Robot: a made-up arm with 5 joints. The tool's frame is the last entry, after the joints.
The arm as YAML. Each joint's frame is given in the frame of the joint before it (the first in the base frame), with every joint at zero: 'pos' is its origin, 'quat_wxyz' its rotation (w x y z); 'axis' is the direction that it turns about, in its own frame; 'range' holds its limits. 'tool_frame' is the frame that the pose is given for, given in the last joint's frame.
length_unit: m
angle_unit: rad
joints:
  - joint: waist
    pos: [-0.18, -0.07, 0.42]
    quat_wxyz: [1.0, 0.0, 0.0, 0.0]
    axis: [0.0, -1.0, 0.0]
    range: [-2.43, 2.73]
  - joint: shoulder
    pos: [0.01, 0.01, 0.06]
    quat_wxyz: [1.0, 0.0, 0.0, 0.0]
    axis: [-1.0, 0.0, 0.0]
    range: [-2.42, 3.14]
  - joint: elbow
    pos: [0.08, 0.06, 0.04]
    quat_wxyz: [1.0, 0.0, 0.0, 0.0]
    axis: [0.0, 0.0, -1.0]
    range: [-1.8, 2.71]
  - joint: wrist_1
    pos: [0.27, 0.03, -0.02]
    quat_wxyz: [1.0, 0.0, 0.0, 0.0]
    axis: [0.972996, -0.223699, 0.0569]
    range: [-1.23, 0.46]
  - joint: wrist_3
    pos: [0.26, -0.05, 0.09]
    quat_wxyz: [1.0, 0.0, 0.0, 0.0]
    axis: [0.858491, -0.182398, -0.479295]
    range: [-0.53, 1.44]
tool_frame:
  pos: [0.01, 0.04, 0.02]
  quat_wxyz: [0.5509, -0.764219, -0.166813, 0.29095]
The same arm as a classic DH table. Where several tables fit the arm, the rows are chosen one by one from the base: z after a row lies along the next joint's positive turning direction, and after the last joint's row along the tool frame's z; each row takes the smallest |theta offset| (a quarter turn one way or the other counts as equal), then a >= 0, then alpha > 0; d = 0 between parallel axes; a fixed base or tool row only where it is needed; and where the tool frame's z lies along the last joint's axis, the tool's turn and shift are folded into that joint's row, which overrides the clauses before.
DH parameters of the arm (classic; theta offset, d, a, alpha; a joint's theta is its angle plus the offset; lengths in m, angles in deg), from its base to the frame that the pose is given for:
base (fixed): 0 0.42 -0.18 90
waist: 90 0.06 0.06 -90
shoulder: 90 -0.09 0.06 -90
elbow: 12.95 -0.0054 0.0897 -93.26
wrist_1: 1.58 0.6457 0.0116 31.91
wrist_3: 44.82 -0.1372 0.0416 124.63
tool (fixed): 56.41 0.0212 0 0
Joint limits (deg, base to tool): -139.23..156.42 -138.66..179.91 -103.13..155.27 -70.47..26.36 -30.37..82.51

